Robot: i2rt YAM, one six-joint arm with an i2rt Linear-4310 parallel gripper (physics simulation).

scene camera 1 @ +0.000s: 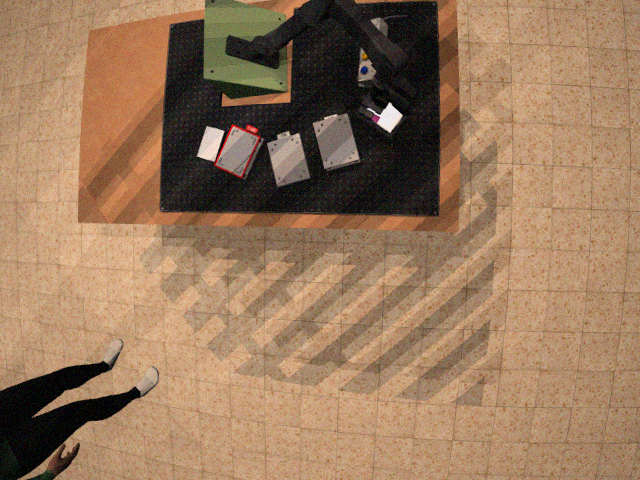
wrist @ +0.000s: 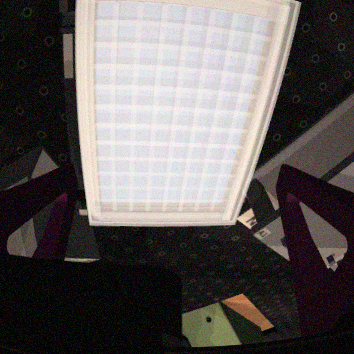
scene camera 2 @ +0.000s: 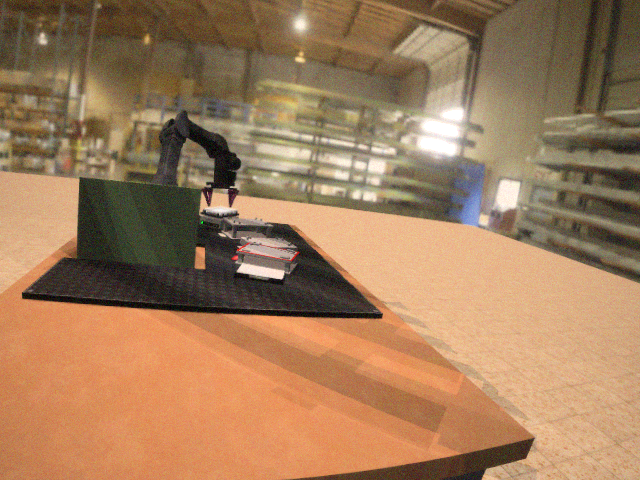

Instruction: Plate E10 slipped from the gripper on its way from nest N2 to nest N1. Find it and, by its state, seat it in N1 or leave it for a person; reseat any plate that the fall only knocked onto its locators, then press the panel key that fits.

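Pixels of known places: gripper, fingertip midpoint: [scene camera 1: 376, 107] [wrist: 176, 175] [scene camera 2: 219, 207]; arm's base, link origin: [scene camera 1: 252, 53] [scene camera 2: 153, 221].
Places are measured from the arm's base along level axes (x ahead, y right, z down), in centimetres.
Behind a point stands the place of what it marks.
My gripper [scene camera 1: 386, 109] @(z 0.5, x 20.7, y -43.3 cm) [scene camera 2: 220, 205] @(z 0.5, x 20.7, y -43.3 cm) [wrist: 176, 175] @(z 0.5, x 20.7, y -43.3 cm) is open, pointing down over a white gridded plate [scene camera 1: 391, 118] @(z 1.3, x 24.2, y -48.1 cm) [scene camera 2: 220, 210] @(z 1.3, x 21.1, y -40.4 cm) [wrist: 170, 105] @(z 1.3, x 22.0, y -46.0 cm) at the right of the mat. Its fingers stand apart beyond the plate's long sides in the wrist view, and no grip shows. Any number on this plate is unreadable. Another white piece [scene camera 1: 210, 143] @(z 7.1, x 30.7, y 17.7 cm) [scene camera 2: 260, 271] @(z 7.1, x 30.5, y 17.9 cm) lies low beside a red-outlined grey unit [scene camera 1: 238, 149] @(z 4.4, x 33.8, y 5.2 cm) [scene camera 2: 266, 251] @(z 4.5, x 33.6, y 6.1 cm); its kind is unclear. The key panel [scene camera 1: 368, 77] @(z 1.5, x 10.1, y -40.3 cm) shows a blue key [scene camera 1: 364, 69] @(z 1.3, x 7.3, y -39.0 cm) and a yellow key [scene camera 1: 364, 56] @(z 1.6, x 2.6, y -38.9 cm); the arm hides part of it.
Two grey units, one in the middle [scene camera 1: 288, 159] @(z 6.0, x 37.3, y -13.0 cm) and one to its right [scene camera 1: 336, 140] @(z 2.8, x 31.4, y -30.1 cm) [scene camera 2: 248, 227] @(z 8.3, x 34.0, y -46.2 cm), stand on the black mat [scene camera 1: 392, 191] @(z 8.4, x 47.4, y -49.1 cm) [scene camera 2: 155, 289] @(z 8.5, x 5.1, y 32.7 cm). A green screen [scene camera 1: 245, 77] @(z -2.0, x 9.8, y 1.3 cm) [scene camera 2: 136, 222] @(z -1.8, x -3.0, y 13.0 cm) rises behind them. A person's legs [scene camera 1: 72, 377] show at lower left, away from the table.
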